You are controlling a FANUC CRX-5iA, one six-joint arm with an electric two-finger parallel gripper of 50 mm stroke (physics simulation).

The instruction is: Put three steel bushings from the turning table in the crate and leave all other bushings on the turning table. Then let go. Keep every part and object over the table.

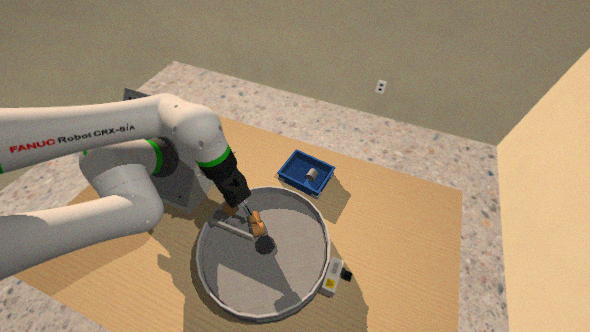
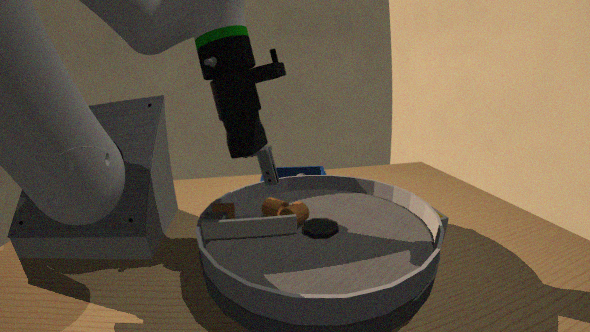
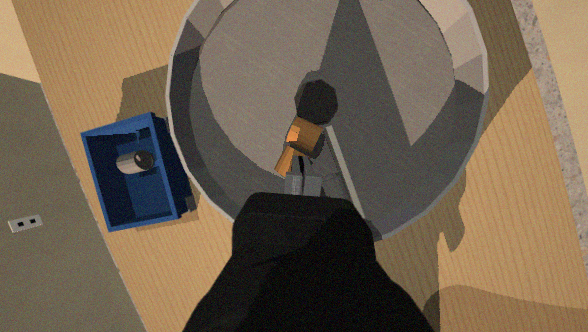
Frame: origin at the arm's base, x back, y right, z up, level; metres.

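Seen in the pictures: gripper, fingertip midpoint: (image 1: 249,213) (image 2: 272,183) (image 3: 299,165); arm's base, origin of the base link: (image 1: 161,156).
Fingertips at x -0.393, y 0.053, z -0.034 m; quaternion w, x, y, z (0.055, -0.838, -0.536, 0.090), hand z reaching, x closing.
Observation:
Offsets run from my fingertips to a thing's top centre. "spot": to the spot under its first point.
My gripper (image 1: 250,214) (image 2: 272,182) (image 3: 299,165) is shut and empty, above the turning table (image 1: 300,225) (image 2: 320,311) (image 3: 250,65), beside the bushings. One steel bushing @(dy -0.300, dx -0.103, dz -0.085 m) (image 1: 311,174) (image 3: 129,162) lies in the blue crate @(dy -0.296, dx -0.079, dz -0.079 m) (image 1: 296,167) (image 2: 286,172) (image 3: 142,195). Two copper-coloured bushings touch near the hub: one @(dy +0.017, dx -0.035, dz -0.038 m) (image 1: 258,229) (image 2: 298,212) (image 3: 310,136) against the bar's inner end, the other @(dy -0.012, dx -0.004, dz -0.038 m) (image 1: 255,217) (image 2: 273,205) (image 3: 283,162) behind it. Another copper-coloured bushing @(dy -0.008, dx +0.095, dz -0.038 m) (image 1: 229,209) (image 2: 223,209) lies near the rim. Grey shapes @(dy +0.029, dx +0.051, dz -0.038 m) (image 1: 237,220) (image 3: 332,183) lie in shadow by the bar, partly hidden; their number is unclear.
A straight grey bar @(spot: dy +0.053, dx +0.029, dz -0.042 m) (image 1: 235,229) (image 2: 250,228) (image 3: 345,172) runs from the rim towards the dark hub @(dy +0.049, dx -0.076, dz -0.068 m) (image 1: 265,244) (image 2: 320,228) (image 3: 318,102). The turning table has a raised rim. A small control box @(dy +0.043, dx -0.310, dz -0.071 m) (image 1: 331,278) stands against its outside. The crate stands close beside the rim.

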